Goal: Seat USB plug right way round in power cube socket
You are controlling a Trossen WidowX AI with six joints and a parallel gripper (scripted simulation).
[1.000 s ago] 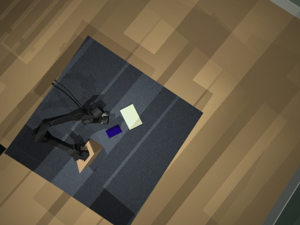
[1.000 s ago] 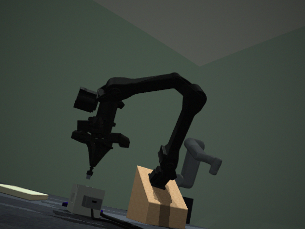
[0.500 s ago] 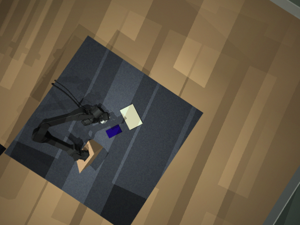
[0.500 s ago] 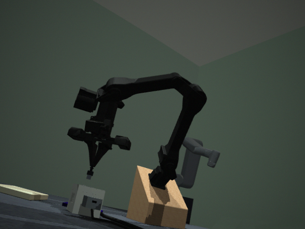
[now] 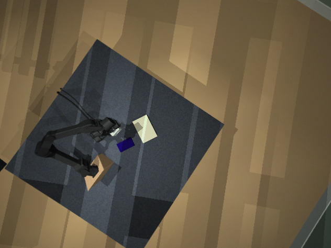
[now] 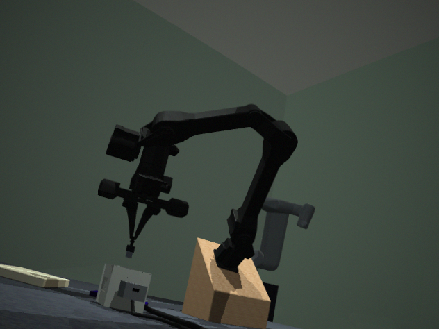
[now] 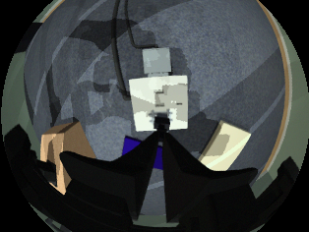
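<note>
The USB plug is 20 mm below my gripper tip. Also, from my gripper tip: cream slab 160 mm ahead, 180 mm to the right, 130 mm below; dark blue flat piece 50 mm behind, 140 mm to the right, 130 mm below.
</note>
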